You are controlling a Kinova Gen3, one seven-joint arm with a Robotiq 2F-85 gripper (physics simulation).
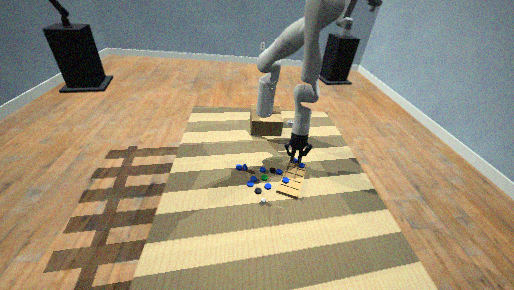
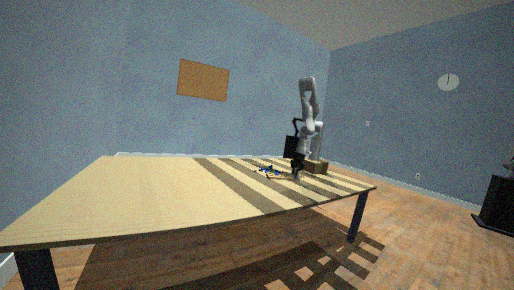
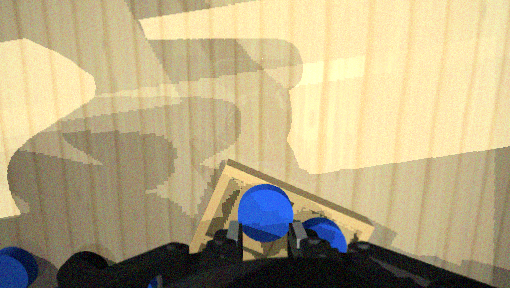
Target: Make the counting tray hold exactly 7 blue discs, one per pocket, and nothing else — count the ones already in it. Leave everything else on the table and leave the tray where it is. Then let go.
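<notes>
The wooden counting tray (image 1: 288, 193) (image 2: 274, 176) (image 3: 212, 201) has two rows of pockets and sits angled on the table. My gripper (image 1: 298, 160) (image 2: 295, 173) (image 3: 265, 238) is shut on a blue disc (image 1: 295, 160) (image 3: 265, 211), low over the tray's end nearest the robot base. One blue disc (image 1: 302, 165) (image 3: 325, 234) lies in the end pocket beside the held one, partly hidden by a finger. Another blue disc (image 1: 285, 180) lies in a pocket farther down the tray. The held disc's exact height above the tray is unclear. Several loose blue discs (image 1: 268, 186) (image 3: 15, 269) lie beside the tray.
A green disc (image 1: 264, 178), a black disc (image 1: 272, 170) (image 3: 82, 268), a second black disc (image 1: 258, 191) and a small white cube (image 1: 263, 200) lie beside the tray. The robot's base block (image 1: 266, 126) (image 2: 316, 166) stands behind. Striped shadows cross the table.
</notes>
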